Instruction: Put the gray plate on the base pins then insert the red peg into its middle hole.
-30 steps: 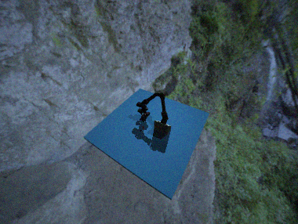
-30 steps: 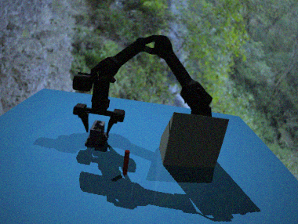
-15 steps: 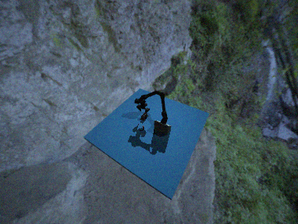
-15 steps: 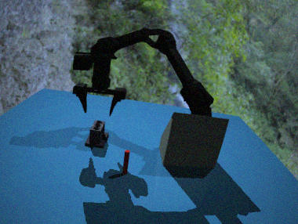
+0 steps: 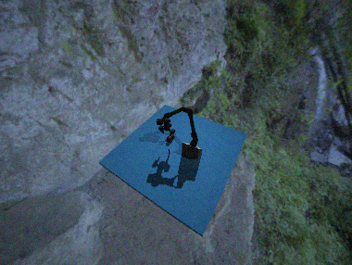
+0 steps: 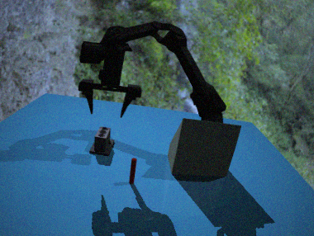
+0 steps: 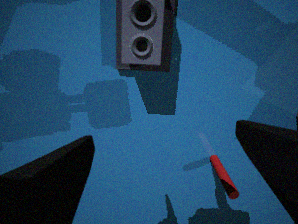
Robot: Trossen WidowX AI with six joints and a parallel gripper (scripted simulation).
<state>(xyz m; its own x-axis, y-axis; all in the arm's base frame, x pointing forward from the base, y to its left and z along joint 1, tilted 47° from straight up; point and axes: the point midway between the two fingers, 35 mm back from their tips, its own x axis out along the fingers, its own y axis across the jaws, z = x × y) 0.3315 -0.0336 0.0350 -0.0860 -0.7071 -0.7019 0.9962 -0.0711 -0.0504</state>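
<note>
Right now my gripper tip is 130 mm to the right of the red peg, 110 mm above it and 80 mm past it. Also, from my gripper tip: gray plate: 100 mm below, 80 mm to the right, 10 mm ahead.
</note>
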